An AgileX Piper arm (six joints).
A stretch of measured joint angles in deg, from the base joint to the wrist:
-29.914 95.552 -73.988 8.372 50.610 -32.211
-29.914 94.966 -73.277 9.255 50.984 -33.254
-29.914 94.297 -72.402 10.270 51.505 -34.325
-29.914 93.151 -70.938 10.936 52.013 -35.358
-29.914 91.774 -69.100 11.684 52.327 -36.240
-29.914 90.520 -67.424 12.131 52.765 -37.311
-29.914 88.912 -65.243 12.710 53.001 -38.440
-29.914 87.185 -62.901 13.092 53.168 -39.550
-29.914 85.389 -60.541 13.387 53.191 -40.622
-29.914 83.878 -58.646 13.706 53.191 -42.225
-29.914 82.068 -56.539 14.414 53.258 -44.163
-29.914 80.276 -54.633 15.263 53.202 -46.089
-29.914 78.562 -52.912 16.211 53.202 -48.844
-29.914 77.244 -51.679 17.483 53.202 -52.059
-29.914 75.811 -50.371 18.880 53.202 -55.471
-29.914 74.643 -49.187 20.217 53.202 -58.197
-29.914 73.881 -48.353 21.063 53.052 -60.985
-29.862 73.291 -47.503 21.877 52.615 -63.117
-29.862 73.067 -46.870 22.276 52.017 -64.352
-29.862 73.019 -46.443 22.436 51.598 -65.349
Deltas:
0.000 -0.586 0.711 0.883 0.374 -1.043
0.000 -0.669 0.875 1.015 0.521 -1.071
0.000 -1.146 1.464 0.666 0.508 -1.033
0.000 -1.377 1.838 0.748 0.314 -0.882
0.000 -1.254 1.676 0.447 0.438 -1.071
0.000 -1.608 2.181 0.579 0.236 -1.129
0.000 -1.727 2.342 0.382 0.167 -1.110
0.000 -1.796 2.360 0.295 0.023 -1.072
0.000 -1.511 1.895 0.319 0.000 -1.603
0.000 -1.810 2.107 0.708 0.067 -1.938
0.000 -1.792 1.906 0.849 -0.056 -1.926
0.000 -1.714 1.721 0.948 0.000 -2.755
0.000 -1.318 1.233 1.272 0.000 -3.215
0.000 -1.433 1.308 1.397 0.000 -3.412
0.000 -1.168 1.184 1.337 0.000 -2.726
0.000 -0.762 0.834 0.846 -0.150 -2.788
0.052 -0.590 0.850 0.814 -0.437 -2.132
0.000 -0.224 0.633 0.399 -0.598 -1.235
0.000 -0.048 0.427 0.160 -0.419 -0.997

